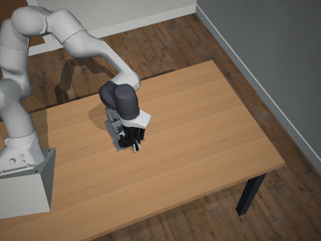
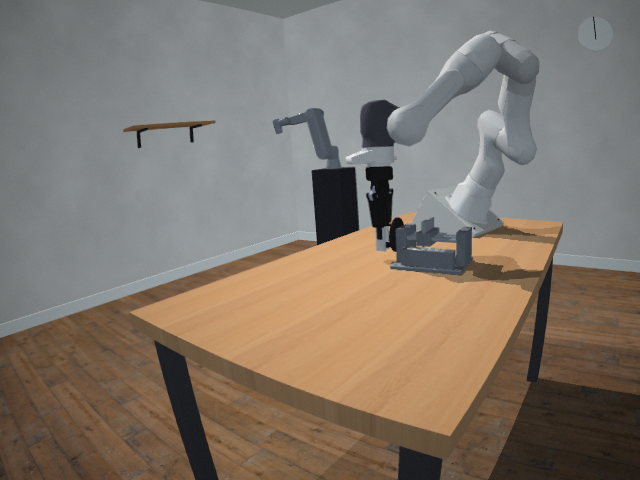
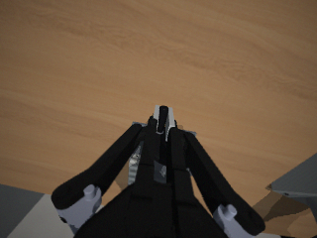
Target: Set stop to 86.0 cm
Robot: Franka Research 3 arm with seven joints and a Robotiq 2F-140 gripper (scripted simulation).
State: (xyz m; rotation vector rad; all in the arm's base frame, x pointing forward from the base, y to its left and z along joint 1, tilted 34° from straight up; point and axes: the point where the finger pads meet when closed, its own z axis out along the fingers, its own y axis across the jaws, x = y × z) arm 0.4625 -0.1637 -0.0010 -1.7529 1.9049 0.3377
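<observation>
The sliding stop block lies 1 cm behind my hand, 13 cm to the left of it and 2 cm above it. The rest, counted from my hand: black handwheel (1 cm behind, 2 cm to the left, 1 cm below).
</observation>
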